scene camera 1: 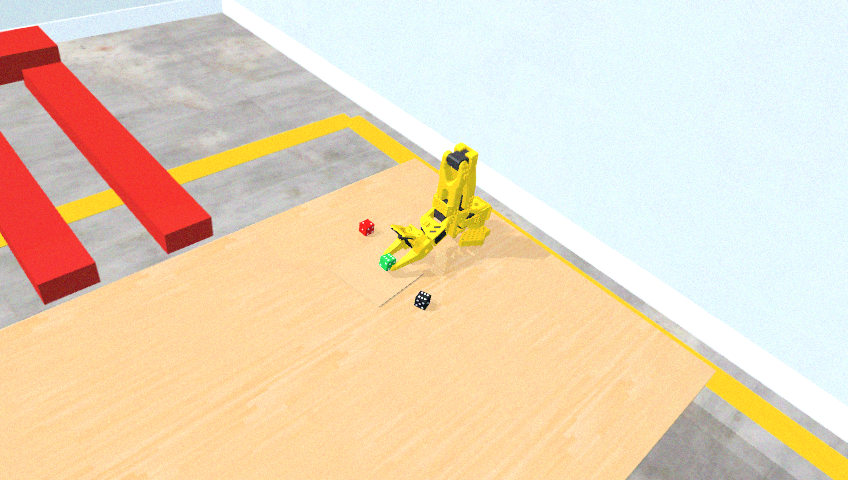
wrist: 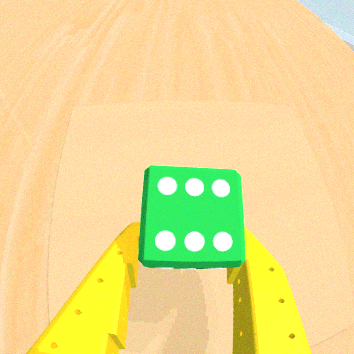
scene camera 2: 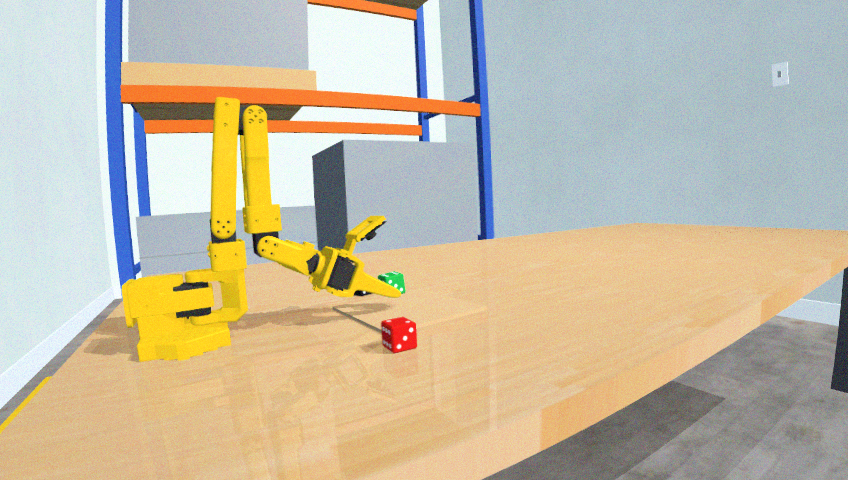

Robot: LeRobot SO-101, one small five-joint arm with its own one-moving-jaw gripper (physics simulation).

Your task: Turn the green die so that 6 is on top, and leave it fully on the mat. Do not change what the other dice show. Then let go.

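Places are measured from the arm's base along level axes (x ahead, y left, z up), in millimetres.
Pixels of known places: hand, its tool point: (scene camera 1: 391, 268) (wrist: 145, 236) (scene camera 2: 386, 289); arm's base, origin of its link: (scene camera 1: 458, 235) (scene camera 2: 205, 339).
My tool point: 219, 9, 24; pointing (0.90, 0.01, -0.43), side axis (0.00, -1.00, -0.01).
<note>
Ahead of a thing's pixels: the offset from my tool point to its top centre, as dx, dy, dz. Level surfaces: height alone.
The green die @[+2, -12, +22] (scene camera 1: 387, 262) (scene camera 2: 392, 281) (wrist: 194, 215) is held between the jaw tips of my gripper (scene camera 1: 390, 263) (scene camera 2: 393, 290) (wrist: 191, 252), which press on its two sides. Its six-pip face looks up toward the wrist camera. The die appears a little above the mat @[+15, -25, -20] (scene camera 1: 377, 290) (scene camera 2: 437, 308) (wrist: 175, 135), with a shadow below it in the wrist view. The mat is wood-coloured like the table. The black die @[+2, +97, +1] (scene camera 1: 422, 299) (scene camera 2: 361, 292) stands off the mat, six pips on top in scene view 1, mostly hidden behind the jaw in scene view 2. The red die @[-50, -139, +1] (scene camera 1: 366, 227) (scene camera 2: 398, 334) stands on the mat's other side.
The wooden table @[dz -24] (scene camera 1: 297, 380) (scene camera 2: 595, 285) carries the arm's base (scene camera 1: 474, 236) (scene camera 2: 178, 342) near the wall-side edge. Red beams (scene camera 1: 119, 148) lie beyond the table in scene view 1. A blue and orange rack (scene camera 2: 484, 178) stands behind it in scene view 2.
</note>
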